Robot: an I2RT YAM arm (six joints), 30 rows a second.
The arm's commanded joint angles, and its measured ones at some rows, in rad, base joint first. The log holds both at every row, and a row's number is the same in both.
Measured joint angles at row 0:
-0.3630 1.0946 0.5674 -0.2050 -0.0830 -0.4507
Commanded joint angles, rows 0 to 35:
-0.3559 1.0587 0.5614 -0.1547 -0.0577 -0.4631
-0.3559 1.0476 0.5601 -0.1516 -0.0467 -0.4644
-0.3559 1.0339 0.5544 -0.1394 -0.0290 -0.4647
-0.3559 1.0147 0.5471 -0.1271 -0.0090 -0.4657
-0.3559 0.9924 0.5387 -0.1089 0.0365 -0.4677
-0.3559 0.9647 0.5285 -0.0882 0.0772 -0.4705
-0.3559 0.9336 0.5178 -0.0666 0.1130 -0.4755
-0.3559 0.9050 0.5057 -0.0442 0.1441 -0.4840
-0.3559 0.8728 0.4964 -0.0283 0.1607 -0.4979
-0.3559 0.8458 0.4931 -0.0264 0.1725 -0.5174
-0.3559 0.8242 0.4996 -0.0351 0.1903 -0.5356
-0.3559 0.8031 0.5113 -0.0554 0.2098 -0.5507
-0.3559 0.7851 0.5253 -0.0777 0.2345 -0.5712
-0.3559 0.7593 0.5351 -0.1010 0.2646 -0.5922
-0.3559 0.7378 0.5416 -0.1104 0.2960 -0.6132
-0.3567 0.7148 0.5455 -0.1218 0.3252 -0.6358
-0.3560 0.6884 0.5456 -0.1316 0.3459 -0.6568
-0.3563 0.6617 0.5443 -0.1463 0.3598 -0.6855
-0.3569 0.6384 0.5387 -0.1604 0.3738 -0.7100
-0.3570 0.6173 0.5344 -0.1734 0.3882 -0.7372
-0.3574 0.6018 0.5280 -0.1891 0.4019 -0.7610
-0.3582 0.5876 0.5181 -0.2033 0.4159 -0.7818
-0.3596 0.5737 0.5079 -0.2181 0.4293 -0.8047
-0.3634 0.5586 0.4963 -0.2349 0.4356 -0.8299
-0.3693 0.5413 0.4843 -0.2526 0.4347 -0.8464
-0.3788 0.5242 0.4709 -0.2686 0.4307 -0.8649
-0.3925 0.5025 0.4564 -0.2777 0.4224 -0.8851
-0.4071 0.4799 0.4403 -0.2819 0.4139 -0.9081
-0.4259 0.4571 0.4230 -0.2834 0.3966 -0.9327
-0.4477 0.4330 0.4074 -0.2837 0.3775 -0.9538
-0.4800 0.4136 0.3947 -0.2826 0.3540 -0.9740
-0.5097 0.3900 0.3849 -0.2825 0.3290 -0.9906
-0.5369 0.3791 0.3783 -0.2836 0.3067 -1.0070
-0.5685 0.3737 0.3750 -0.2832 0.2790 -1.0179
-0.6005 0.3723 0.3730 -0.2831 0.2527 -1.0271
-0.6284 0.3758 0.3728 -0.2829 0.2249 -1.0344
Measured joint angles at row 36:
-0.5396 0.3874 0.3714 -0.2893 0.3286 -0.9527
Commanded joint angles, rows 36 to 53:
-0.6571 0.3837 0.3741 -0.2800 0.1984 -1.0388
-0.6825 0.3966 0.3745 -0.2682 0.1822 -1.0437
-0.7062 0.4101 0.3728 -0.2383 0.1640 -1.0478
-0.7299 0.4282 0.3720 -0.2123 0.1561 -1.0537
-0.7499 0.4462 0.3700 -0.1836 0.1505 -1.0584
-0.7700 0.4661 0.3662 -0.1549 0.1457 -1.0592
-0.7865 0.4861 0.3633 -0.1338 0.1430 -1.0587
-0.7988 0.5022 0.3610 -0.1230 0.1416 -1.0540
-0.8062 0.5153 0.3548 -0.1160 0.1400 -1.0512
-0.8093 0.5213 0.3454 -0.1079 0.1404 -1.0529
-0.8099 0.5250 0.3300 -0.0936 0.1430 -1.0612
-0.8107 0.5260 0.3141 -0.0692 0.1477 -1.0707
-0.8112 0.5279 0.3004 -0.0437 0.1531 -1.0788
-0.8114 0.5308 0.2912 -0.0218 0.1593 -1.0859
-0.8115 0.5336 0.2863 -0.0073 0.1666 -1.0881
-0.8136 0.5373 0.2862 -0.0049 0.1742 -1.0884
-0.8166 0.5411 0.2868 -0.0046 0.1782 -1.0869
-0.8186 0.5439 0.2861 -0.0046 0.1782 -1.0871
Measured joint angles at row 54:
-0.8085 0.5365 0.2871 -0.1001 0.1734 -1.0748
